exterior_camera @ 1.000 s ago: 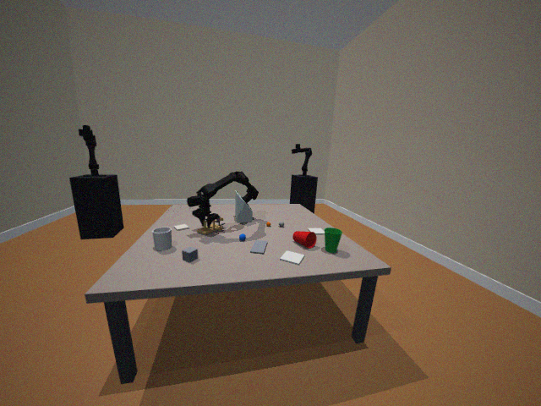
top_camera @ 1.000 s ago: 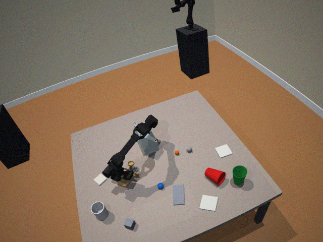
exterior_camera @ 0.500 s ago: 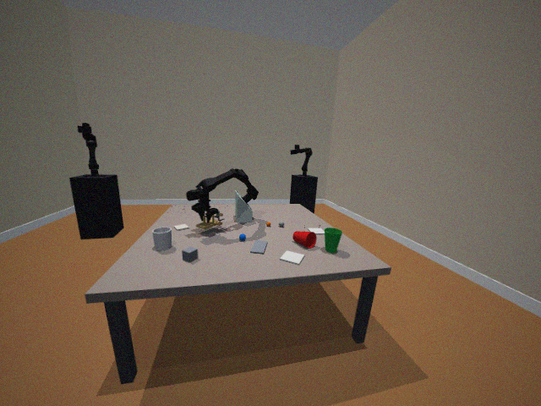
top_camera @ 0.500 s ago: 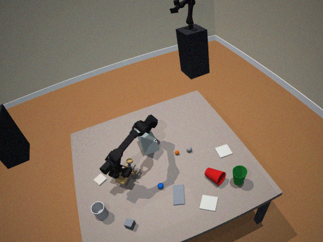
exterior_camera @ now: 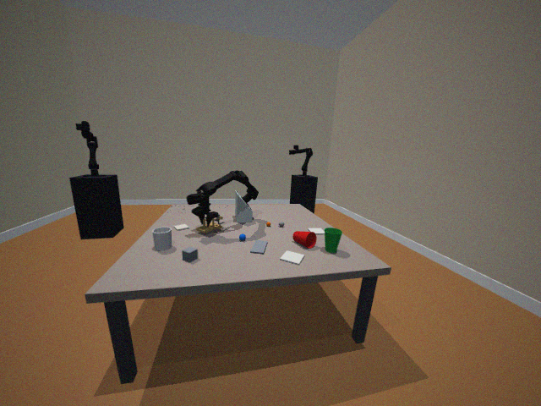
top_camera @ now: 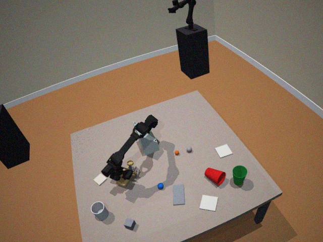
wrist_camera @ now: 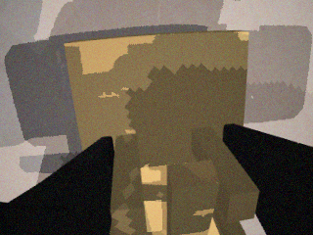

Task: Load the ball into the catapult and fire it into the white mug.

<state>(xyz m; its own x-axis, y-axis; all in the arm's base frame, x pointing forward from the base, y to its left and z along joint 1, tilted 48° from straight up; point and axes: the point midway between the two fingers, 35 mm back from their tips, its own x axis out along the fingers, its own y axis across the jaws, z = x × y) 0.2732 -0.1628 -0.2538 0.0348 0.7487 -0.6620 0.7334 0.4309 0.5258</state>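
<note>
My gripper tip is 440 mm to the right of the orange ball, 40 mm past it and 30 mm above it. The rest, counted from my gripper tip: blue ball 220 mm to the left, 170 mm ahead, 30 mm below; white mug 220 mm to the right, 180 mm ahead, 20 mm below; wooden catapult 60 mm to the left, 40 mm behind, 20 mm above.
</note>
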